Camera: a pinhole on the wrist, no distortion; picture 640 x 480 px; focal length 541.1 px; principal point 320.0 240.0 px. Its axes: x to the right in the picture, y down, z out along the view. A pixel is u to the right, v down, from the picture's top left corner.
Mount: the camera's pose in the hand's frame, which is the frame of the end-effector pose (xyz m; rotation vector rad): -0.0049 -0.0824 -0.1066 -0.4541 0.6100 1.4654
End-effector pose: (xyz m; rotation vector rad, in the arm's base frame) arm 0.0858 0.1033 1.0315 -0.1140 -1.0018 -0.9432
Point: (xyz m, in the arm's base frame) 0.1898 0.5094 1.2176
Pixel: 466 383
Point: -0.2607 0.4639 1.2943
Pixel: 35 378
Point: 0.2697 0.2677 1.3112
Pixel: 533 112
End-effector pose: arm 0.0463 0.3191 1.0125 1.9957 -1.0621 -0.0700
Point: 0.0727 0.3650 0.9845
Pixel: 141 424
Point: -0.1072 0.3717 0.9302
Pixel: outside the picture
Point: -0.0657 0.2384 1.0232
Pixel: 357 310
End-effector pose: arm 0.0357 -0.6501 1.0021 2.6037 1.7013 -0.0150
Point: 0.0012 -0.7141 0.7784
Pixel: 37 411
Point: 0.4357 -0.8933 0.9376
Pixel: outside the picture
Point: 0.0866 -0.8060 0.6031
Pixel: 123 414
